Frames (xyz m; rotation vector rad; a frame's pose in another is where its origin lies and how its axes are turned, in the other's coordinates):
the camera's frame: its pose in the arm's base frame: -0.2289 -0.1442 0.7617 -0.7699 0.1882 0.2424
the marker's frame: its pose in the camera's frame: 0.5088 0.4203 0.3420 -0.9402 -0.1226 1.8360
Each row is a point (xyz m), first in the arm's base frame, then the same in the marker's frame.
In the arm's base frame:
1: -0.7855 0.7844 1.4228
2: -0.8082 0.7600 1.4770
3: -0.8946 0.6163 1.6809
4: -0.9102 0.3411 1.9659
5: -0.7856 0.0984 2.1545
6: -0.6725 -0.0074 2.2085
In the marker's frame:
1: -0.2649 0.4717 1.1839
2: -0.3067 0.5134 1.2075
3: -0.4720 0.7111 1.2650
4: -0.7610 0.9803 1.2305
5: -1.0212 1.1225 1.0819
6: -1.1354 1.1438 0.9662

